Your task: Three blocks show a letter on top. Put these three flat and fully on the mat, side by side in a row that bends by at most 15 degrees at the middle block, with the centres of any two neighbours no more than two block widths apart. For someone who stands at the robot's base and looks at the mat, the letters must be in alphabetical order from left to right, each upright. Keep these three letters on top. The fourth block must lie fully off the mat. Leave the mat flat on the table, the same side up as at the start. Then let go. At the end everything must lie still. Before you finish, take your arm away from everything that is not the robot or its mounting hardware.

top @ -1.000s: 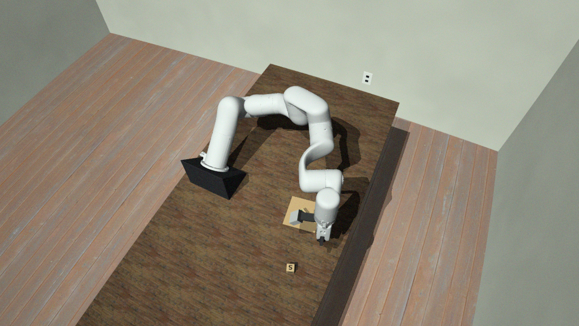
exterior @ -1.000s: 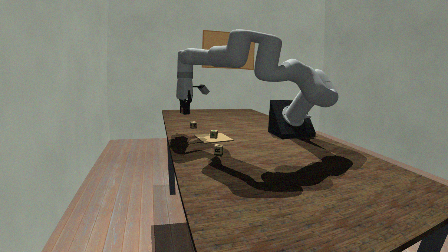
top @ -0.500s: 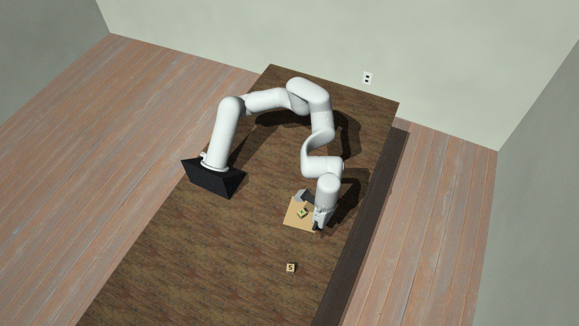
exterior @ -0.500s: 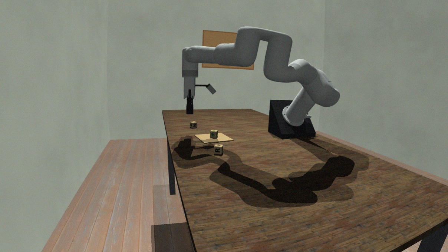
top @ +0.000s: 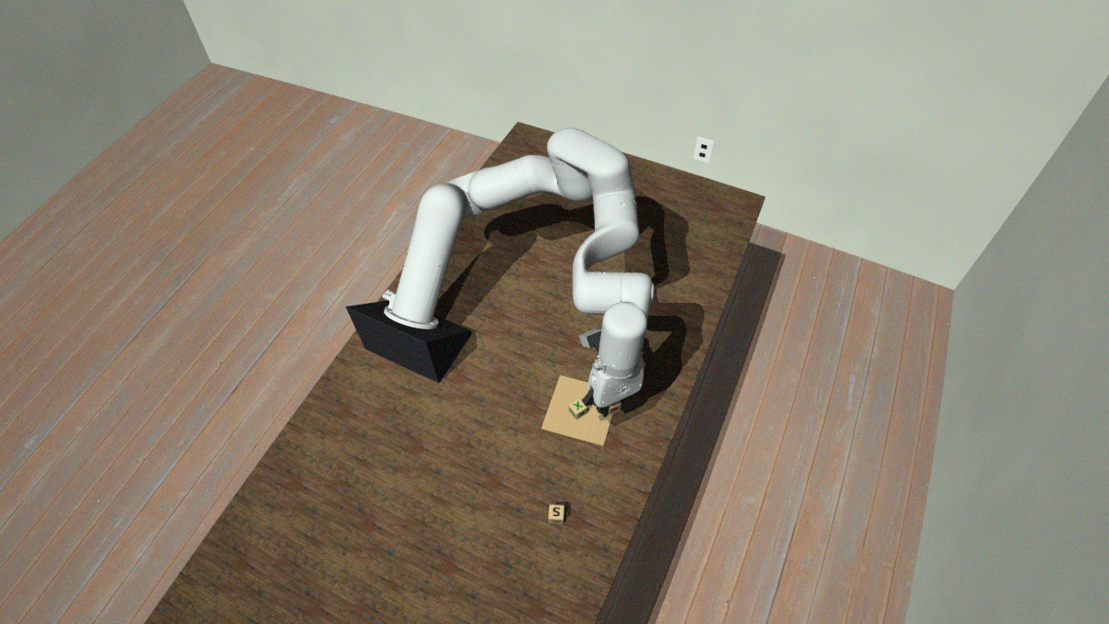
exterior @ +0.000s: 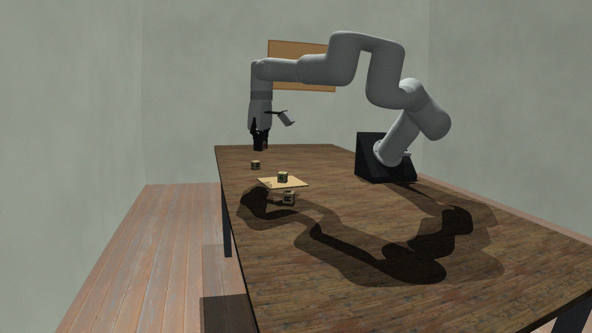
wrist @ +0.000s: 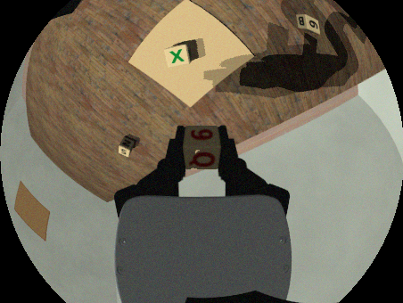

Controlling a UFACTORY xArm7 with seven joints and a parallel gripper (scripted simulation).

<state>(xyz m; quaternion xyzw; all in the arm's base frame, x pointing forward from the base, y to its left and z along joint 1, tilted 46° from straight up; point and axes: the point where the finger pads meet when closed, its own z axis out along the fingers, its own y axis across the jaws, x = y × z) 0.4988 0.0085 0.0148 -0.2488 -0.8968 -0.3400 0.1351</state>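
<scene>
Right now my hand is 130 mm above the tan mat, 70 mm past it and 20 mm to the right of it. From my hand the other things lie so: S block: 220 mm to the right, 120 mm below; then red-marked block: 10 mm below.
</scene>
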